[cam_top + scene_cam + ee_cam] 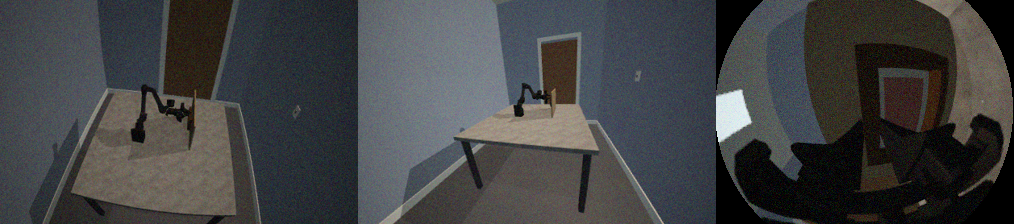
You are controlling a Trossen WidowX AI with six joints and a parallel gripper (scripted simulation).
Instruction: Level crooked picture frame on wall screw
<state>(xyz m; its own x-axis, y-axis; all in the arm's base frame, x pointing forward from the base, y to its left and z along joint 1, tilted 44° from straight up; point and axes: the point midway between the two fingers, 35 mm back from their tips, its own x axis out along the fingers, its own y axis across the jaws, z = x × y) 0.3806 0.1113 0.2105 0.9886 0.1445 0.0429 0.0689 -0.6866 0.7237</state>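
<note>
My gripper tip is now 5 cm above the picture frame. Round my gripper tip: wall panel (1 cm ahead, 1 cm to the left, 7 cm below).
</note>
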